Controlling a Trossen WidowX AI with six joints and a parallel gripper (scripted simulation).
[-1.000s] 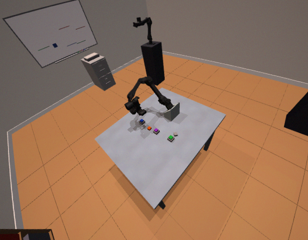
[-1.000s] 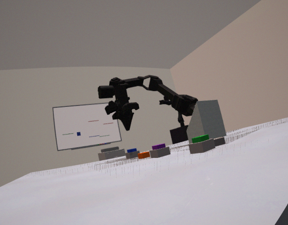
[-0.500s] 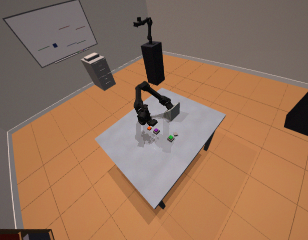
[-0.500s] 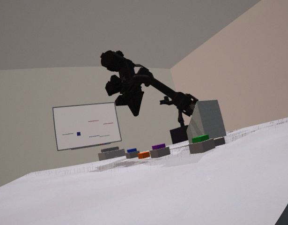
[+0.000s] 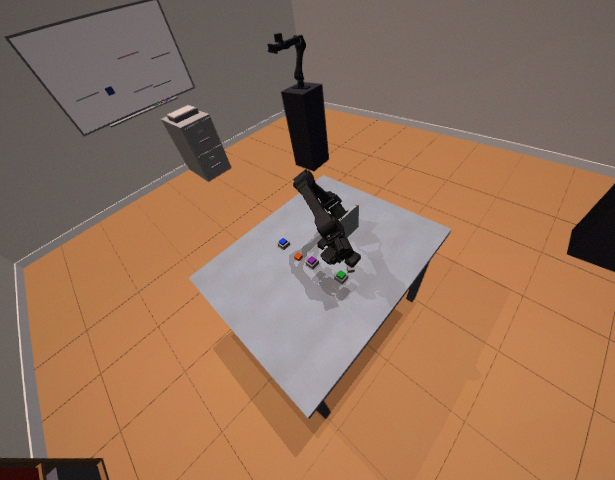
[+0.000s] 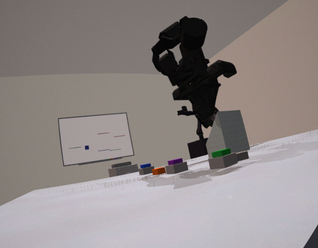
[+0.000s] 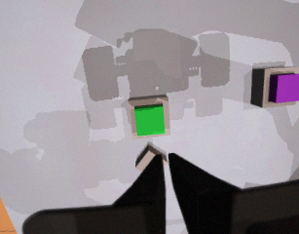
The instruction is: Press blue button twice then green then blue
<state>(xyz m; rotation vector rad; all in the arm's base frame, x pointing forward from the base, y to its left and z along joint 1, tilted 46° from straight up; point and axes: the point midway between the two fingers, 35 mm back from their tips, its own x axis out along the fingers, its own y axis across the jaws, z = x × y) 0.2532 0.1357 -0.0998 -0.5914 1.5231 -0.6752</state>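
My gripper tip is now 9 cm above the green button and 1 cm to the right of it. From my gripper tip the other things lie so: orange block (25 cm to the right, 12 cm below, 3 cm ahead); then purple button (16 cm to the right, 9 cm below, 2 cm ahead); then small grey block (12 cm below, 7 cm behind, 1 cm to the left).
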